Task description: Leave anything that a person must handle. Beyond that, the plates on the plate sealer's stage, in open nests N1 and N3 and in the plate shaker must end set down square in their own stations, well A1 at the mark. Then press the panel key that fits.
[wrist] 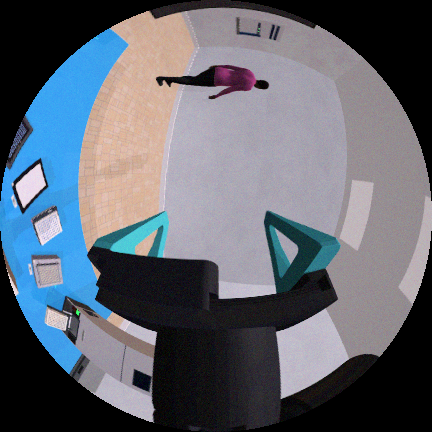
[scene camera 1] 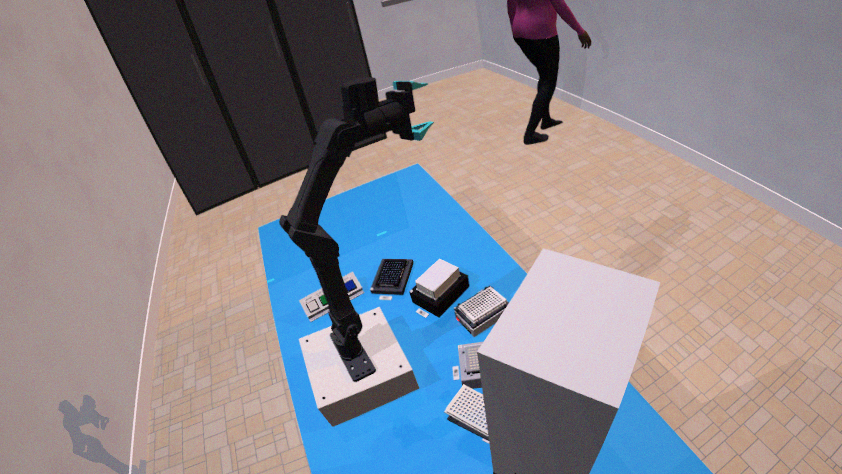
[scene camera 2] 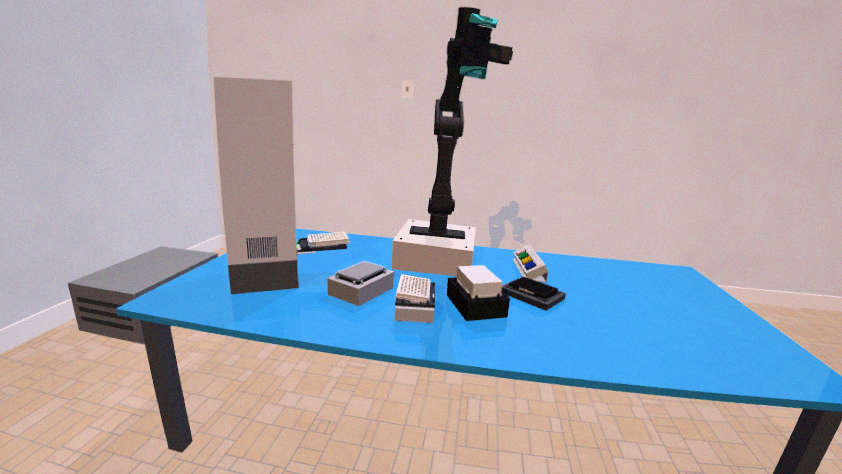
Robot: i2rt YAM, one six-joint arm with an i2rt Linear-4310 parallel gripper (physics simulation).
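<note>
My gripper [scene camera 1: 429, 103] [scene camera 2: 478, 47] [wrist: 215, 216] is open and empty, high above the table. A white plate [scene camera 1: 468, 405] [scene camera 2: 328, 238] [wrist: 57, 318] lies on the stage at the tall sealer [scene camera 1: 568, 323] [scene camera 2: 256, 170]. A plate [scene camera 1: 473, 358] [scene camera 2: 360, 272] [wrist: 48, 274] lies in a grey station. A white plate [scene camera 1: 483, 301] [scene camera 2: 414, 287] [wrist: 48, 226] sits on a pale base. A plain white block [scene camera 1: 437, 276] [scene camera 2: 479, 279] [wrist: 30, 186] sits on a black base. A black plate [scene camera 1: 393, 273] [scene camera 2: 533, 288] lies in a low dark nest. The panel [scene camera 2: 538, 262] has coloured keys. Labels and A1 marks are unreadable.
A person in pink [scene camera 1: 535, 29] [wrist: 232, 77] stands on the floor beyond the table. The arm's white base [scene camera 1: 382, 359] [scene camera 2: 433, 256] stands on the blue table [scene camera 1: 365, 206] [scene camera 2: 618, 329]. A grey cabinet [scene camera 2: 141, 270] stands left of the table; dark cupboards [scene camera 1: 235, 76] stand behind.
</note>
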